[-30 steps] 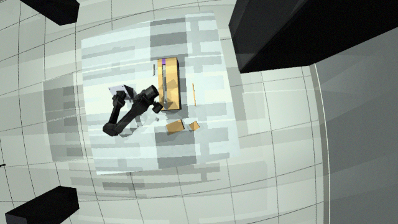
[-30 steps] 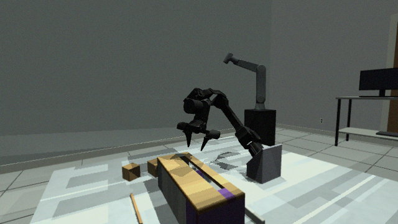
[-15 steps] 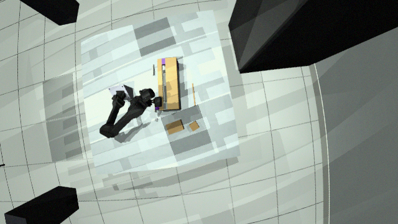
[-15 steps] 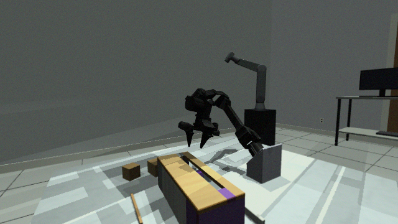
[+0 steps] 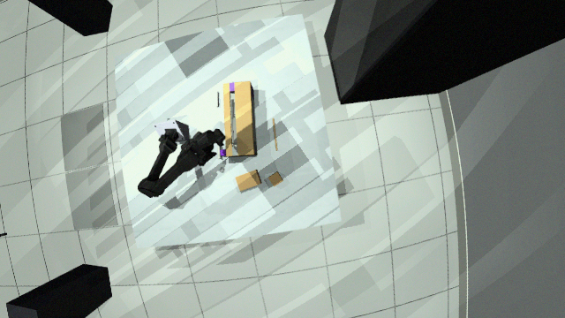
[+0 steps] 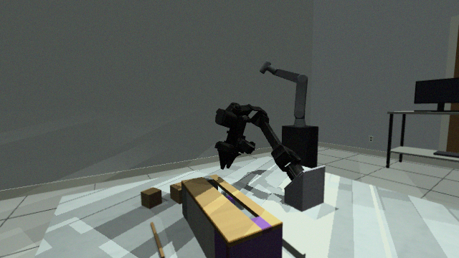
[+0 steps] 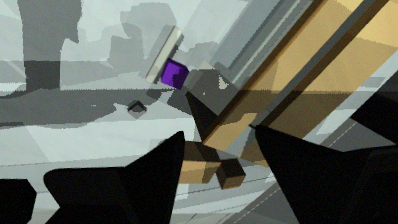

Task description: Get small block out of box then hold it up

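The purple block lies 14 cm below my gripper tip, 2 cm behind it and 1 cm to the right of it. Round my gripper tip: wooden-topped box (15 cm to the left, 10 cm below, 5 cm ahead); then grey piece (15 cm below, 11 cm to the right, 4 cm behind); then thin wooden stick (27 cm ahead, 16 cm below, 9 cm to the left).
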